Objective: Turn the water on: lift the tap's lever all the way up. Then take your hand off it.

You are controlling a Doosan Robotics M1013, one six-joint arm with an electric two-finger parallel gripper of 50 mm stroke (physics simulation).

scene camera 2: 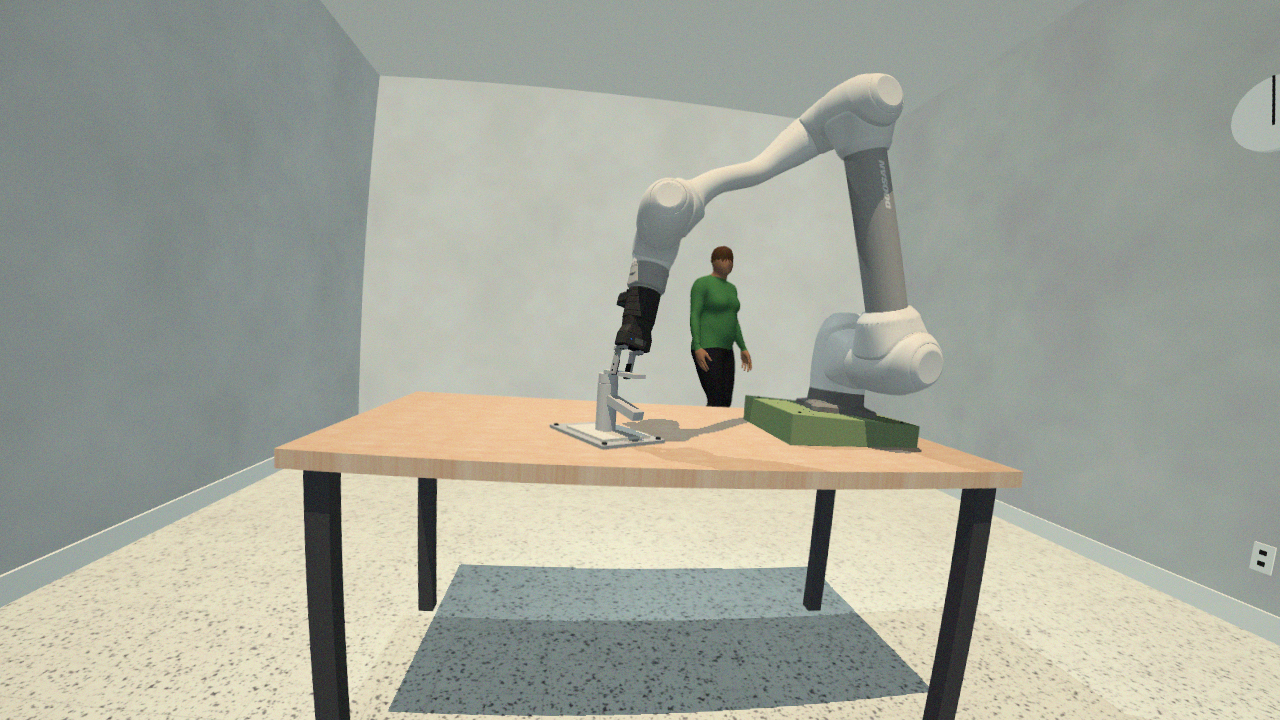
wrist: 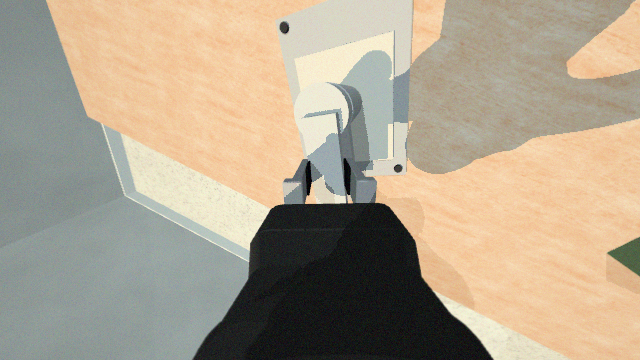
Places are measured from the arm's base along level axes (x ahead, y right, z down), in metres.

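Pixels of known places: gripper, fingertip midpoint: [scene camera 2: 619, 376] [wrist: 327, 169]; arm's base, link origin: [scene camera 2: 833, 410].
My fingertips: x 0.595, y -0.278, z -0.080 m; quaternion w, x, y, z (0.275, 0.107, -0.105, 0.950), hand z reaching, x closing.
Observation:
Ahead of a thing's pixels: the offset from my fingertips to its middle. "*": to the spot under its first point. Level surfaces: height alone.
The tap {* dy +0.015, dx +0.030, dz +0.075 m} [scene camera 2: 605, 407] [wrist: 359, 135] is a pale upright column on a light base plate {dy +0.039, dx +0.030, dz +0.139 m} [scene camera 2: 577, 430] [wrist: 345, 25], with a short spout {dy -0.015, dx -0.015, dz +0.067 m} [scene camera 2: 626, 408] low on its side. Its flat lever {dy -0.008, dx -0.009, dz -0.007 m} [scene camera 2: 637, 376] [wrist: 322, 142] reaches out from the top of the column and looks about level in the scene view. My gripper [scene camera 2: 624, 368] [wrist: 327, 169] points down over the tap and is shut on the lever, one finger on each side near its outer end. The lever's tip is partly hidden by the gripper body in the wrist view.
The tap's plate lies on a wooden table {dz +0.145 m} [scene camera 2: 429, 438] [wrist: 175, 75]. A green block [scene camera 2: 827, 431] [wrist: 630, 257] under the arm's base is to the right. A person in a green top [scene camera 2: 716, 313] stands behind the table.

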